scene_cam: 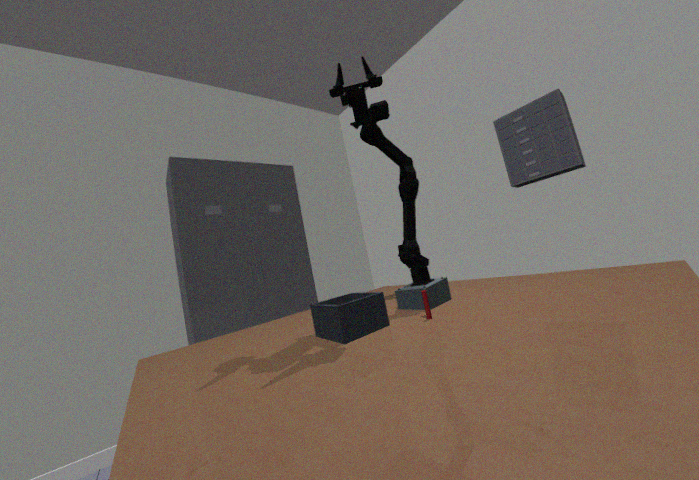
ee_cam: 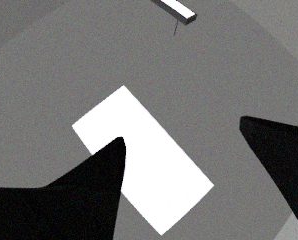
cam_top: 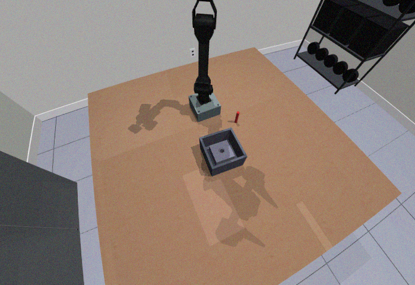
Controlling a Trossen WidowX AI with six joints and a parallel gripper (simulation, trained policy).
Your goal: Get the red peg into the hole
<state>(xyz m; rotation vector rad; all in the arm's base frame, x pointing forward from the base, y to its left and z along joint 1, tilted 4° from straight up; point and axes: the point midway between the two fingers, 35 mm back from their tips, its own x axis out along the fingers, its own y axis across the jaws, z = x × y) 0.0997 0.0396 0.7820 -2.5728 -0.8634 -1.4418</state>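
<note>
The red peg lies 84 cm below my gripper tip and 8 cm to the left of it. Round my gripper tip: plate (83 cm below, 14 cm ahead, 9 cm to the right); grey box (85 cm below, 14 cm ahead, 9 cm to the right).
</note>
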